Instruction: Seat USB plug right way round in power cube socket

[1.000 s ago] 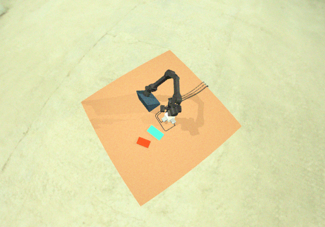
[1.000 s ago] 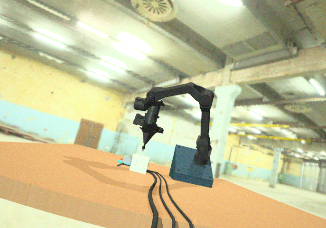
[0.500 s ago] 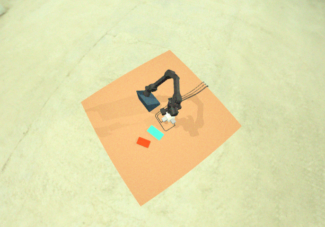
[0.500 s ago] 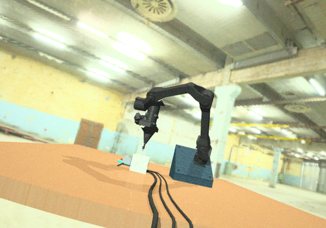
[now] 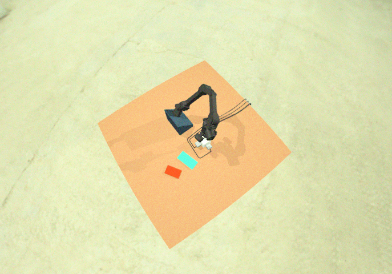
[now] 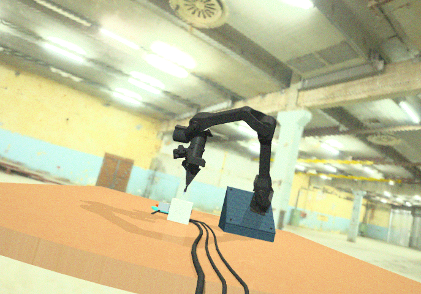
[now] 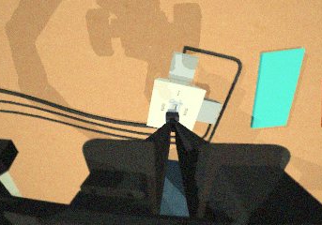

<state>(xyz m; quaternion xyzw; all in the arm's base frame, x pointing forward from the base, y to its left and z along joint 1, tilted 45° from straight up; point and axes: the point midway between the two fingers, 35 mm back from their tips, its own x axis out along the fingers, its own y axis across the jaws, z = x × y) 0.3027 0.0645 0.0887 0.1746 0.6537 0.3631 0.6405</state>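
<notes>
Right now my gripper tip is 2 cm above the dark USB plug. Round my gripper tip: red card: 36 cm to the right, 13 cm below, 9 cm ahead; cyan card: 21 cm to the right, 13 cm below, 7 cm ahead.
</notes>
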